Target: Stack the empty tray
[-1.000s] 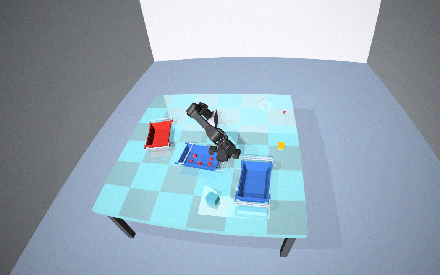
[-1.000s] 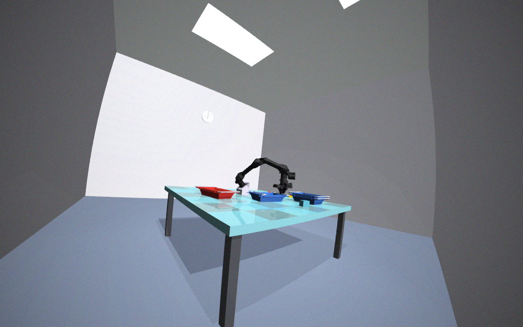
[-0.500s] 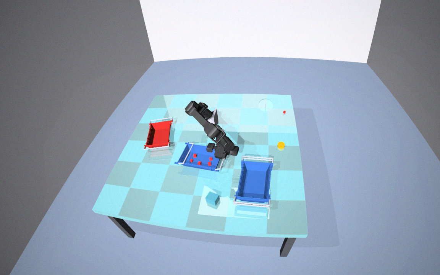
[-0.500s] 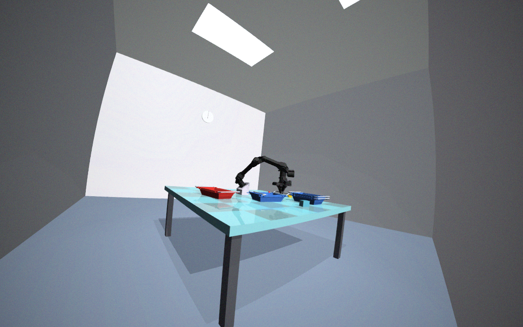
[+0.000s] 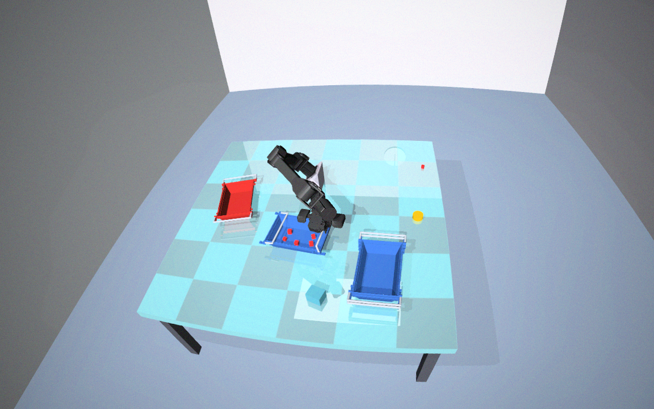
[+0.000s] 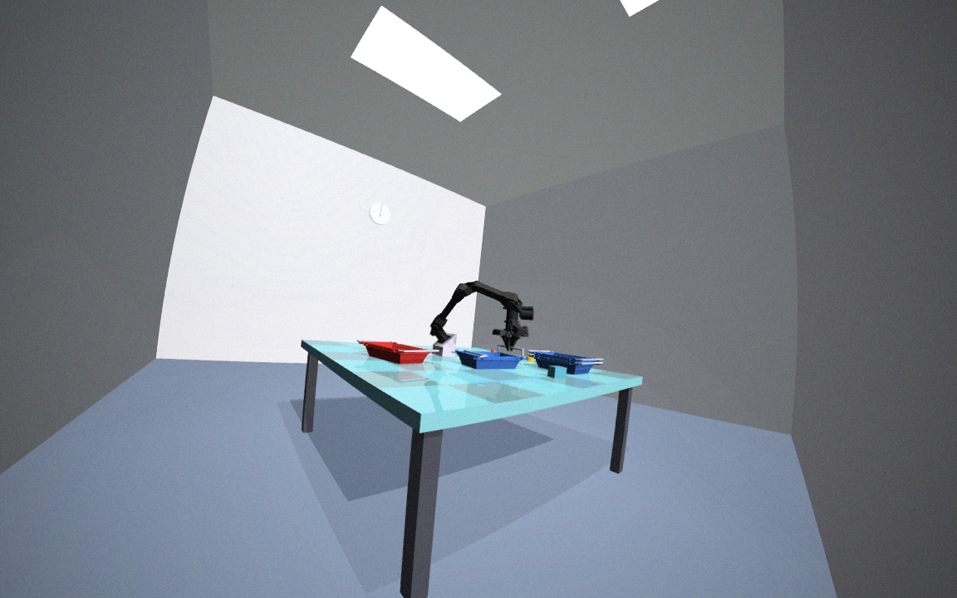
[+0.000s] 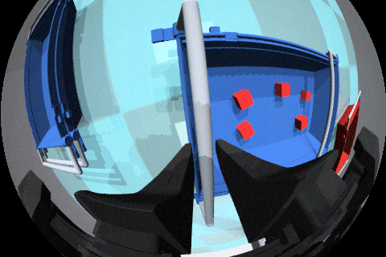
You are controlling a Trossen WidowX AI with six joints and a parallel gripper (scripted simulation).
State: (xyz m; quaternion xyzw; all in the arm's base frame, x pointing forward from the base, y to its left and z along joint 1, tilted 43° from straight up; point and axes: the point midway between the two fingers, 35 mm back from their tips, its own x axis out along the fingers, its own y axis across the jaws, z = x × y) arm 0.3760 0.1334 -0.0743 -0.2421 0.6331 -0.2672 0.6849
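My gripper tip is 180 mm past the red tray, 500 mm to the left of it and 30 mm above it. Also, from my gripper tip: yellow disc: 220 mm behind, 390 mm to the left, 70 mm below; teal cube: 270 mm ahead, 30 mm to the left, 60 mm below; small red block: 600 mm behind, 400 mm to the left, 70 mm below.
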